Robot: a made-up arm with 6 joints. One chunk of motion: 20 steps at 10 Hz.
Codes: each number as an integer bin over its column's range. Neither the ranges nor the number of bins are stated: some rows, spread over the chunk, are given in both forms.
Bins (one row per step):
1: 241 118 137 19 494 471
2: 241 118 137 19 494 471
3: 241 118 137 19 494 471
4: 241 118 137 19 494 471
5: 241 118 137 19 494 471
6: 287 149 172 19 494 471
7: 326 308 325 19 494 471
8: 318 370 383 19 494 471
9: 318 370 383 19 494 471
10: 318 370 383 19 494 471
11: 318 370 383 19 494 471
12: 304 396 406 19 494 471
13: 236 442 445 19 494 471
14: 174 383 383 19 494 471
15: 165 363 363 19 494 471
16: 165 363 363 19 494 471
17: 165 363 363 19 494 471
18: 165 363 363 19 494 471
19: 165 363 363 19 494 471
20: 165 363 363 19 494 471
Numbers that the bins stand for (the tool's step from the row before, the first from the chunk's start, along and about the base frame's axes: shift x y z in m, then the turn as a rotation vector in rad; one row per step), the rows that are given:
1: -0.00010 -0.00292 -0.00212 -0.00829 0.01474 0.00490
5: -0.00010 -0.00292 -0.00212 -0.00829 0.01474 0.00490
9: 0.00307 0.00152 0.00125 -0.00829 0.01474 0.00490
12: 0.00249 0.00197 0.00156 -0.00829 0.01474 0.00490
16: -0.00322 0.00139 0.00097 -0.00829 0.01474 0.00490
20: -0.00322 0.00139 0.00097 -0.00829 0.01474 0.00490
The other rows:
2: -0.00010 -0.00292 -0.00212 -0.00829 0.01474 0.00490
3: -0.00010 -0.00292 -0.00212 -0.00829 0.01474 0.00490
4: -0.00010 -0.00292 -0.00212 -0.00829 0.01474 0.00490
6: 0.00179 -0.00238 -0.00164 -0.00829 0.01474 0.00490
7: 0.00340 0.00042 0.00045 -0.00829 0.01474 0.00490
8: 0.00307 0.00152 0.00125 -0.00829 0.01474 0.00490
10: 0.00307 0.00152 0.00125 -0.00829 0.01474 0.00490
11: 0.00307 0.00152 0.00125 -0.00829 0.01474 0.00490
13: -0.00030 0.00278 0.00210 -0.00829 0.01474 0.00490
14: -0.00285 0.00175 0.00125 -0.00829 0.01474 0.00490
15: -0.00322 0.00139 0.00097 -0.00829 0.01474 0.00490
17: -0.00322 0.00139 0.00097 -0.00829 0.01474 0.00490
18: -0.00322 0.00139 0.00097 -0.00829 0.01474 0.00490
19: -0.00322 0.00139 0.00097 -0.00829 0.01474 0.00490

